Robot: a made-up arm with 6 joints.
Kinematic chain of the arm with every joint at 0, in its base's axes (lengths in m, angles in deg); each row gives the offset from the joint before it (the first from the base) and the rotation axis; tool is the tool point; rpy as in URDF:
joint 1: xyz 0 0 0.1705 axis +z
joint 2: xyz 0 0 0 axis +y
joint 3: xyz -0.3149 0 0.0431 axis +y
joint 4: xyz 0.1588 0 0.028 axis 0.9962 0 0.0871
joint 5: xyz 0 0 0 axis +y
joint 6: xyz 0.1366 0 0.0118 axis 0.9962 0 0.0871
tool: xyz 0 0 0 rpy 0 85 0
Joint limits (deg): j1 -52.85..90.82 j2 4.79..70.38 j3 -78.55..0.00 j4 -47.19..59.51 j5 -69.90..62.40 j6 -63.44..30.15
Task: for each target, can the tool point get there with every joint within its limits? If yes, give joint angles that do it. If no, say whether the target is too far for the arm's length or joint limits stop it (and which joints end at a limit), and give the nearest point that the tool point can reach.
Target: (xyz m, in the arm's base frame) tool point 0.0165 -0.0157 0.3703
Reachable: yes | joints 40.77 17.91 -15.22 32.02 -18.21 23.08
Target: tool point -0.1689 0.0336 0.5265
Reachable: yes | joints -24.98 13.99 -45.73 22.18 -52.19 1.92
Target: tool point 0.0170 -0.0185 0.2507
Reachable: yes | joints 51.21 18.21 -8.58 -26.29 24.07 -47.79
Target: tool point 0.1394 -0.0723 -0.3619
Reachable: no: joint limits stop it (at a limit: joint 1, joint 2, joint 3, joint 5) | nearest point 0.0278 -0.0854 0.1360 | short by 0.510 m
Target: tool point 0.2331 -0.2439 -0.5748
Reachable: no: too far | nearest point 0.0337 -0.0853 0.1375 | short by 0.756 m
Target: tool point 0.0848 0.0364 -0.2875
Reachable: no: joint limits stop it (at a limit: joint 1, joint 2, joint 3, joint 5) | nearest point -0.0360 0.0803 0.1347 | short by 0.441 m
